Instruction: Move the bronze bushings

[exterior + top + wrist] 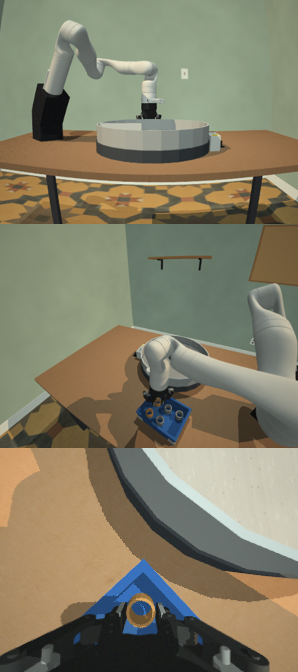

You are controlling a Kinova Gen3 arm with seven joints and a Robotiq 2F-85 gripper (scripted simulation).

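My gripper is now 4 cm past the blue crate and 4 cm to the right of it. Round my hand: turntable disc (1 cm behind, 31 cm to the right, 2 cm above).
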